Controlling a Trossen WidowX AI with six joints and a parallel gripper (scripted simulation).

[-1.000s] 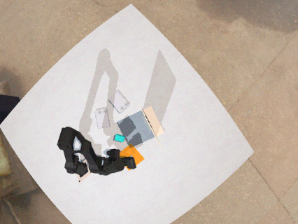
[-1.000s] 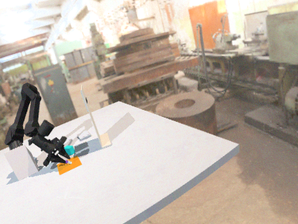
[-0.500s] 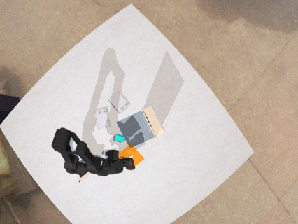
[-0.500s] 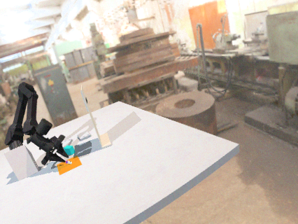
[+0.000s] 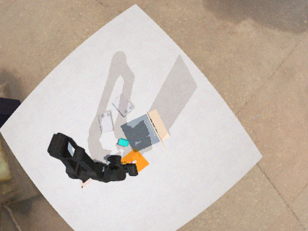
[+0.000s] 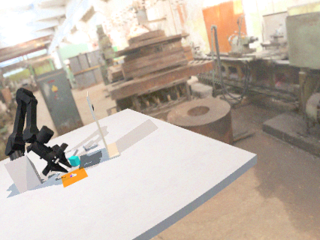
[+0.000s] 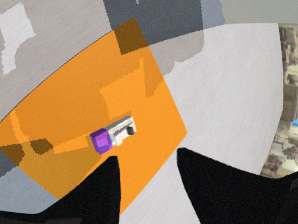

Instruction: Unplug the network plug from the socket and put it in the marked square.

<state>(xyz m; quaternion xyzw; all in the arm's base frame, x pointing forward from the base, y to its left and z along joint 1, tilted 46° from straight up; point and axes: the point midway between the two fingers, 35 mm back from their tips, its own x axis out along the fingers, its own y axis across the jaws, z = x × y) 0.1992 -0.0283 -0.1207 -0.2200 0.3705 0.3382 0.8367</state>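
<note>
Right now the network plug is 30 mm below my gripper tip and 10 mm ahead of it. From my gripper tip the other things lie so: cyan block: 120 mm to the left, 40 mm ahead, 20 mm below; then orange marked square: 40 mm below; then upright panel: 230 mm ahead, 110 mm above, 90 mm to the left.
</note>
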